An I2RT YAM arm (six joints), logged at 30 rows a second.
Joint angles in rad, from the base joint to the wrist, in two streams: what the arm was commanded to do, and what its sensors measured. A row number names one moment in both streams.
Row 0, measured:
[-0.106, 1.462, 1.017, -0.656, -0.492, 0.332]
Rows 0 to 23, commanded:
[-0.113, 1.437, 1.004, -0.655, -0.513, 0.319]
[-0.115, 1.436, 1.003, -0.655, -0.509, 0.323]
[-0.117, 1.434, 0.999, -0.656, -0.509, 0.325]
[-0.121, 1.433, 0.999, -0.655, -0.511, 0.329]
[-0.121, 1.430, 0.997, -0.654, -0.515, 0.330]
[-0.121, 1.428, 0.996, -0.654, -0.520, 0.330]
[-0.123, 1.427, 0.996, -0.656, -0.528, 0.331]
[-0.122, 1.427, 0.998, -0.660, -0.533, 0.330]
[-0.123, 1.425, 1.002, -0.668, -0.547, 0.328]
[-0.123, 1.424, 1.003, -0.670, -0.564, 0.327]
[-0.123, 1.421, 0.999, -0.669, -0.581, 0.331]
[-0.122, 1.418, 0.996, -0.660, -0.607, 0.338]
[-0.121, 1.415, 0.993, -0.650, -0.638, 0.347]
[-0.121, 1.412, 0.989, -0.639, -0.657, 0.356]
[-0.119, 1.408, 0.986, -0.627, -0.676, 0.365]
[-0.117, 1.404, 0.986, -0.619, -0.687, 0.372]
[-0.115, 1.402, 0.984, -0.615, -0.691, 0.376]
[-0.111, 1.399, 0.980, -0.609, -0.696, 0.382]
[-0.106, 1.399, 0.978, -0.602, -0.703, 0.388]
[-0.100, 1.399, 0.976, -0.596, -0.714, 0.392]
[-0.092, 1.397, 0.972, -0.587, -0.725, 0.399]
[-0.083, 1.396, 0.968, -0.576, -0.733, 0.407]
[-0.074, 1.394, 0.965, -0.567, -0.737, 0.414]
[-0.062, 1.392, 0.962, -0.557, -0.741, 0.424]
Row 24, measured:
[-0.087, 1.420, 0.976, -0.588, -0.690, 0.390]
